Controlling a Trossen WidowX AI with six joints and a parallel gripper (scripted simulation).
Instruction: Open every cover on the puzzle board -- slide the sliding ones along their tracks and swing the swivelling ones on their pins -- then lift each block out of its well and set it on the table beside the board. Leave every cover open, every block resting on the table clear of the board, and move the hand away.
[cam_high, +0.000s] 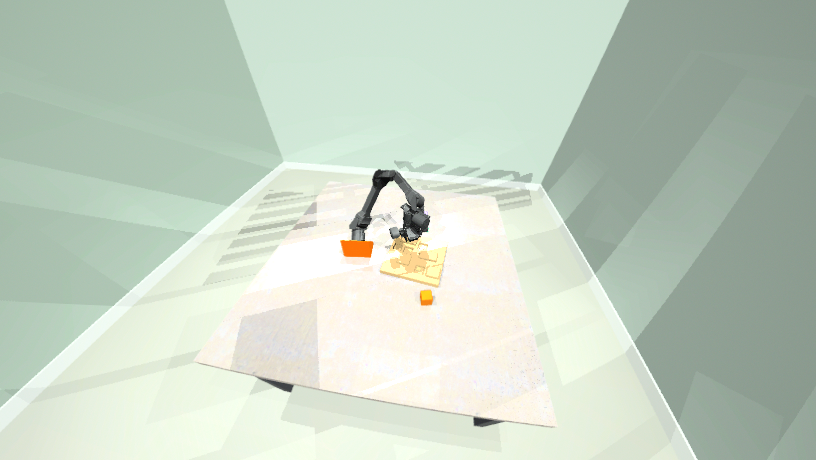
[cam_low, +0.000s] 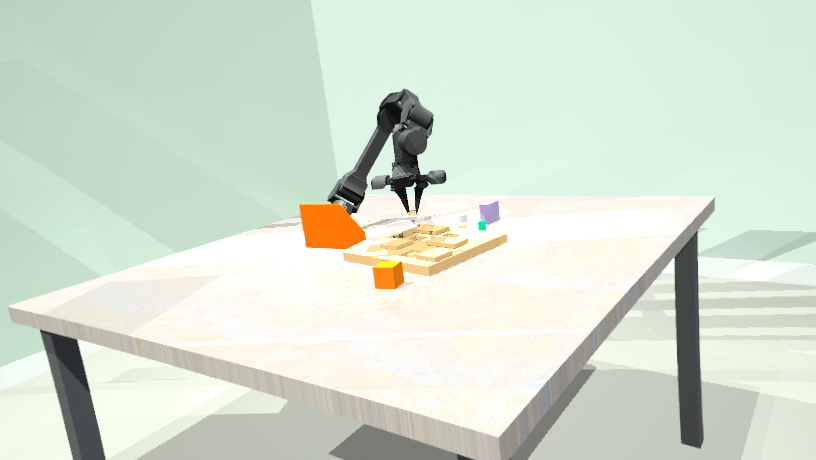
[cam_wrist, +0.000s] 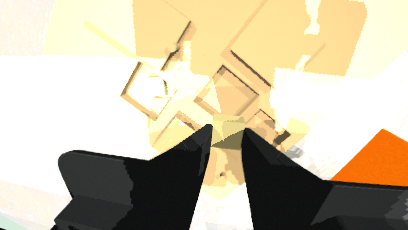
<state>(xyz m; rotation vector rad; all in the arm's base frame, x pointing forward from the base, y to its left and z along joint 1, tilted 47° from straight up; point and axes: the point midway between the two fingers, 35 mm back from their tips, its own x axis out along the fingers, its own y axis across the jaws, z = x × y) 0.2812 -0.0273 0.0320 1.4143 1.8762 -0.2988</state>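
Now: gripper tip 2 cm past the grey block, 27 cm to the right of it and 8 cm above it. The rest, counted from my gripper tip: purple block: 7 cm ahead, 28 cm to the left, 6 cm below; orange cube: 12 cm ahead, 27 cm to the right, 7 cm below; green block: 9 cm ahead, 19 cm to the left, 8 cm below.
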